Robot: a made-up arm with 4 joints.
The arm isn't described. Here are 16 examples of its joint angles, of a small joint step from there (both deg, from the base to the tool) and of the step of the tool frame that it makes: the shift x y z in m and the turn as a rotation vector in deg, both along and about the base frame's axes.
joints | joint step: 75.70 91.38 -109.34 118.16 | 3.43 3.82 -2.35 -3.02
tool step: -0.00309 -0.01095 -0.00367 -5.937 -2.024 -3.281
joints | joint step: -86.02 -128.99 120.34 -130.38 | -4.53 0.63 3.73 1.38
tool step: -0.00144 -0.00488 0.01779 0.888 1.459 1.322
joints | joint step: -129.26 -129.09 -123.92 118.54 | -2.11 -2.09 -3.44 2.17
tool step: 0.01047 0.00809 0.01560 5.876 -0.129 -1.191
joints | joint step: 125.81 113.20 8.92 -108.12 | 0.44 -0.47 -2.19 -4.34
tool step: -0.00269 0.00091 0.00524 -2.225 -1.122 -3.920
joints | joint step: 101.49 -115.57 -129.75 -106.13 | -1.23 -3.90 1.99 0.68
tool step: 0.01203 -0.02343 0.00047 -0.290 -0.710 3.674
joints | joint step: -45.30 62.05 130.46 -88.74 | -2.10 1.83 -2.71 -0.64
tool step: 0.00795 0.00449 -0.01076 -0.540 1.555 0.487
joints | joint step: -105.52 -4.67 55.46 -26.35 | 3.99 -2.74 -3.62 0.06
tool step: -0.01721 -0.00257 0.02808 -3.559 4.145 -1.857
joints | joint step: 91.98 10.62 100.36 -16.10 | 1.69 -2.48 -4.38 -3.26
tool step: -0.01648 0.00502 -0.01520 -5.588 -3.646 3.126
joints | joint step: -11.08 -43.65 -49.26 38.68 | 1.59 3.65 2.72 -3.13
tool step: 0.01259 0.00715 0.01334 -1.671 5.017 4.545
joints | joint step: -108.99 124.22 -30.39 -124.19 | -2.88 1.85 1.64 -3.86
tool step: -0.01558 0.00328 0.02085 3.122 0.527 5.754
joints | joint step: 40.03 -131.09 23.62 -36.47 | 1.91 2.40 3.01 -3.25
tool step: -0.01297 0.00171 0.01291 -3.332 2.072 -5.761
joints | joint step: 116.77 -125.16 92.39 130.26 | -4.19 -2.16 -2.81 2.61
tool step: 0.00271 -0.00565 -0.01717 4.911 4.306 0.349
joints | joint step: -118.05 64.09 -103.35 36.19 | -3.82 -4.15 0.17 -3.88
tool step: -0.00388 -0.01808 -0.01604 5.739 5.339 -2.740
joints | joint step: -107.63 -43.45 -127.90 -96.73 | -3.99 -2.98 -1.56 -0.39
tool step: -0.01659 0.02772 -0.01062 5.306 1.921 -2.739
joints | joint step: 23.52 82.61 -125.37 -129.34 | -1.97 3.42 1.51 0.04
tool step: 0.00405 -0.01415 -0.02629 3.469 3.250 -1.151
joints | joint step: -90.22 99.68 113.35 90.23 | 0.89 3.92 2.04 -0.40
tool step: -0.00146 0.01878 -0.00267 1.182 0.069 3.754
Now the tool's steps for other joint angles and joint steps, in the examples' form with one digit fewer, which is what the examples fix.
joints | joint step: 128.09 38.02 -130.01 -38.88 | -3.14 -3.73 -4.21 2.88
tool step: -0.0215 0.0205 0.0042 -1.07 -0.65 2.72
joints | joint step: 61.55 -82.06 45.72 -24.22 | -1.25 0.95 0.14 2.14
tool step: 0.0029 0.0039 0.0045 1.34 1.08 1.22
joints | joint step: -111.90 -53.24 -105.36 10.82 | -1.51 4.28 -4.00 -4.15
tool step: 0.0151 -0.0164 -0.0164 7.11 -1.70 2.58
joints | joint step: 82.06 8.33 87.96 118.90 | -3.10 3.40 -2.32 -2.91
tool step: 0.0195 -0.0020 0.0171 -0.17 -1.17 -3.81
